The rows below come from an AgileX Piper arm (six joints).
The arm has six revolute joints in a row. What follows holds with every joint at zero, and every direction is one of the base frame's.
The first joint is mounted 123 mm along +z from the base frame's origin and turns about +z.
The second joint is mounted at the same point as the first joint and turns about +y.
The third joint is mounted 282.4 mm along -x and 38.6 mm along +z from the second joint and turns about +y.
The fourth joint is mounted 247.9 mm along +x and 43.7 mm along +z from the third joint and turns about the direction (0.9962, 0, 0.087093).
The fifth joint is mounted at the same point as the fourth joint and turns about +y.
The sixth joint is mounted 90.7 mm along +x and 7.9 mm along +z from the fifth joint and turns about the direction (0.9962, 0, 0.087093).
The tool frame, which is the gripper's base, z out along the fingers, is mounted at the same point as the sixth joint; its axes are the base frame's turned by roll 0, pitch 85.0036 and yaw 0 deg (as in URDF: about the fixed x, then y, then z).
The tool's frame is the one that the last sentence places.
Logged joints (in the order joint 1, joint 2, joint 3, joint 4, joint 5, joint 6), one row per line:
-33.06, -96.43, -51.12, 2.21, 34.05, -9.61
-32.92, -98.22, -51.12, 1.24, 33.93, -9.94
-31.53, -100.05, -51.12, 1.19, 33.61, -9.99
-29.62, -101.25, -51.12, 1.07, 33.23, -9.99
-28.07, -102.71, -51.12, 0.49, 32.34, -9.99
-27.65, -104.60, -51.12, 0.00, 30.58, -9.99
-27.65, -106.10, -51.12, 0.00, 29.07, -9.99
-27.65, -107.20, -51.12, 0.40, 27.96, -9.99
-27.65, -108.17, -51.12, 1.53, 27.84, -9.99
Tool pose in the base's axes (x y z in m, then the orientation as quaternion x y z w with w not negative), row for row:
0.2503, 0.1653, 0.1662, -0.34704, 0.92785, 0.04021, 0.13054
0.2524, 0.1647, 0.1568, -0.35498, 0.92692, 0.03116, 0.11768
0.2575, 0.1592, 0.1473, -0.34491, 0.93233, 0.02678, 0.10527
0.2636, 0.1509, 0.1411, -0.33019, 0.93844, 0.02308, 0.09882
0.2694, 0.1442, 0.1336, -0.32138, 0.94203, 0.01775, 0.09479
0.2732, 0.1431, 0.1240, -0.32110, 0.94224, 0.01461, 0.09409
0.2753, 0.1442, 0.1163, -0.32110, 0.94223, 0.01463, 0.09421
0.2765, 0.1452, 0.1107, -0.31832, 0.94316, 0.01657, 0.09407
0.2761, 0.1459, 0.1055, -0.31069, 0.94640, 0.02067, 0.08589
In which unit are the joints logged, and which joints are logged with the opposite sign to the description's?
The joints are logged in degrees. Opposite sign: joint 1, joint 2.
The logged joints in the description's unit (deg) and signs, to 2 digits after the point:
33.06, 96.43, -51.12, 2.21, 34.05, -9.61
32.92, 98.22, -51.12, 1.24, 33.93, -9.94
31.53, 100.05, -51.12, 1.19, 33.61, -9.99
29.62, 101.25, -51.12, 1.07, 33.23, -9.99
28.07, 102.71, -51.12, 0.49, 32.34, -9.99
27.65, 104.60, -51.12, 0.00, 30.58, -9.99
27.65, 106.10, -51.12, 0.00, 29.07, -9.99
27.65, 107.20, -51.12, 0.40, 27.96, -9.99
27.65, 108.17, -51.12, 1.53, 27.84, -9.99

